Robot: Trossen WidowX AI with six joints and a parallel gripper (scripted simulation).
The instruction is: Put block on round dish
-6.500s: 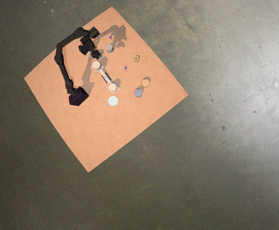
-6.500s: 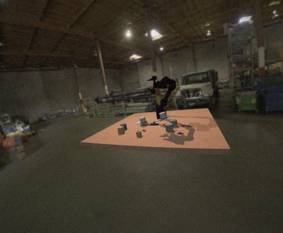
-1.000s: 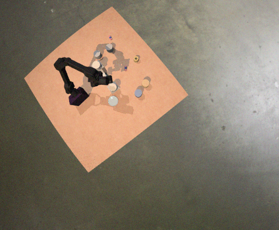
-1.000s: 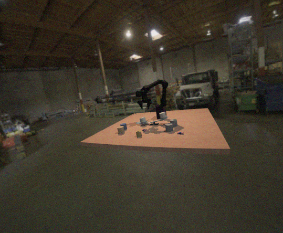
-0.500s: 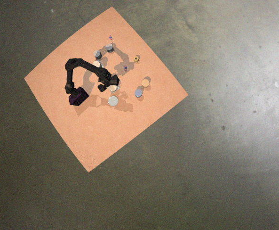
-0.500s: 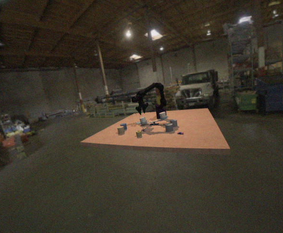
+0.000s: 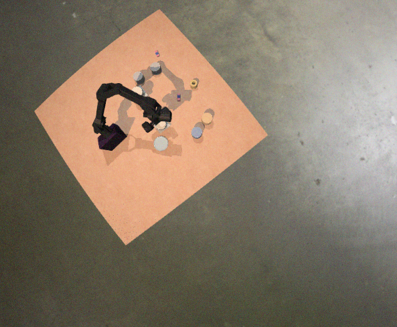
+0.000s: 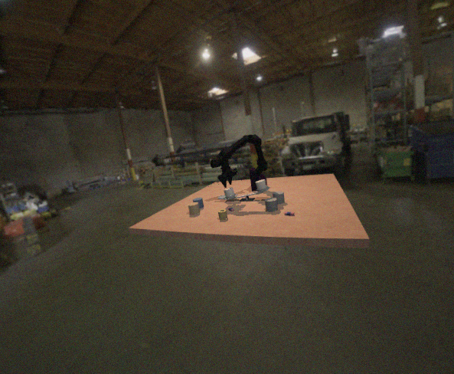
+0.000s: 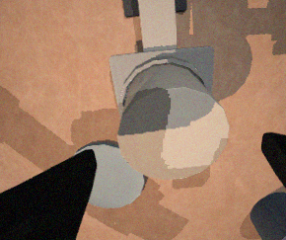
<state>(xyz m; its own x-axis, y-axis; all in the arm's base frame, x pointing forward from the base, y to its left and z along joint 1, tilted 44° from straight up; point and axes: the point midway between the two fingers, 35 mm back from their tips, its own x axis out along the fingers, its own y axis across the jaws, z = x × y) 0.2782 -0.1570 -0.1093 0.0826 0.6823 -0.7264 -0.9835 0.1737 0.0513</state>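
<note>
Now: the cup 20 mm to the right of my gripper tip and 50 mm below it. From my gripper tip the other things lie so: teal block 70 mm below; balance beam 20 mm ahead, 130 mm to the left, 70 mm below; balance 30 mm ahead, 130 mm to the left, 90 mm below.
</note>
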